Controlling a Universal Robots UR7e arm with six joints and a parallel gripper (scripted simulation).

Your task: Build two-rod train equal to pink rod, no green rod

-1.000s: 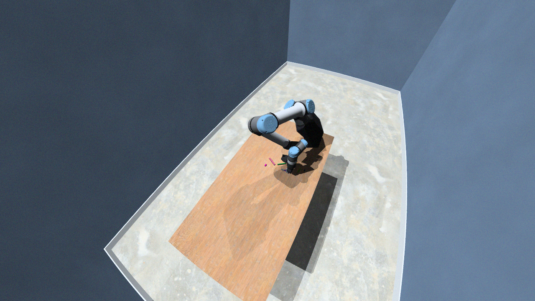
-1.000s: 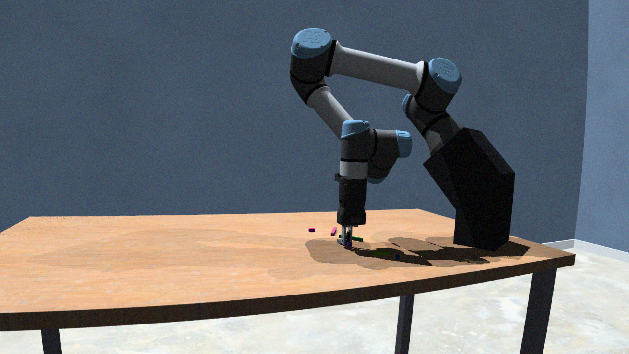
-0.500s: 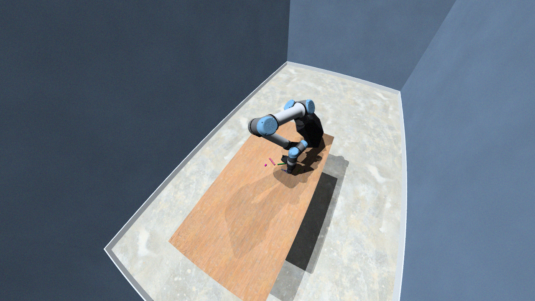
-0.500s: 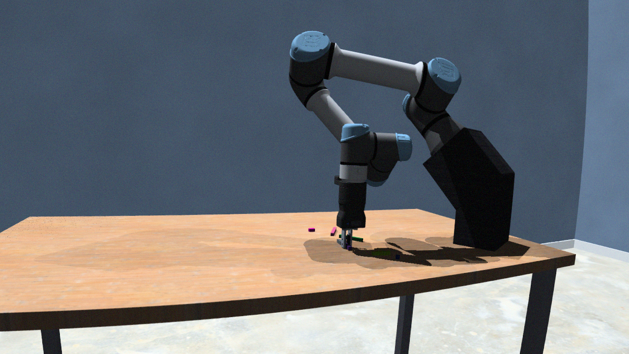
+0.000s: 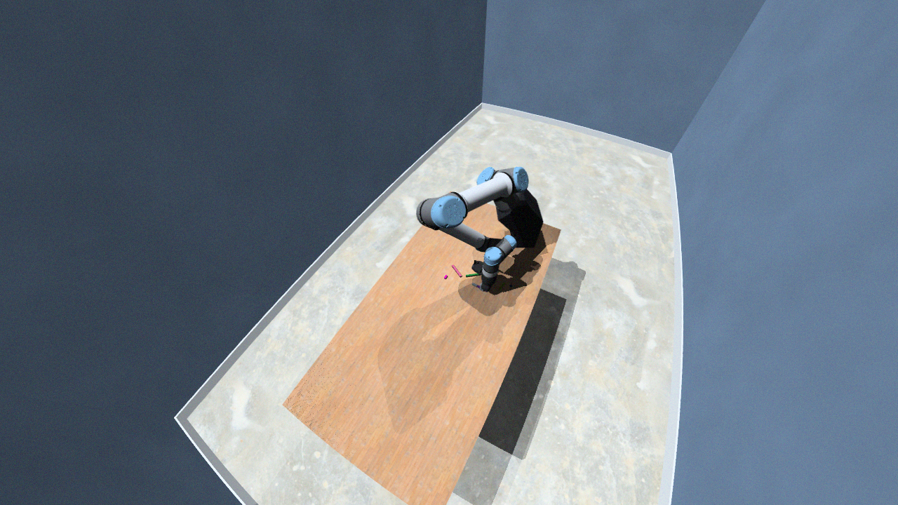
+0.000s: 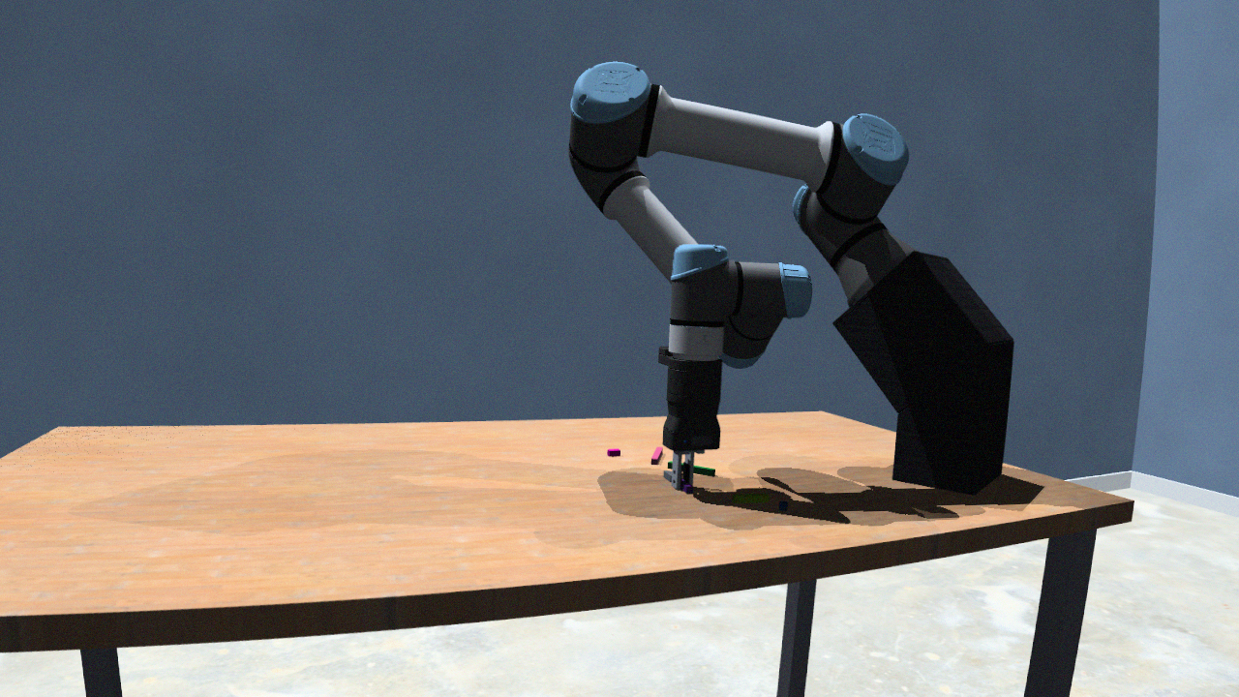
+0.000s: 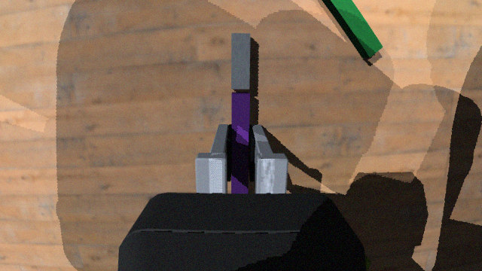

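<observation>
Now: the purple rod 10 mm below my hand. Also, from my hand: grey rod: 10 mm behind, 50 mm to the right, 10 mm below; then lime rod: 40 mm behind, 100 mm to the left, 10 mm below; then green rod: 70 mm behind, 70 mm to the right, 10 mm below.
</observation>
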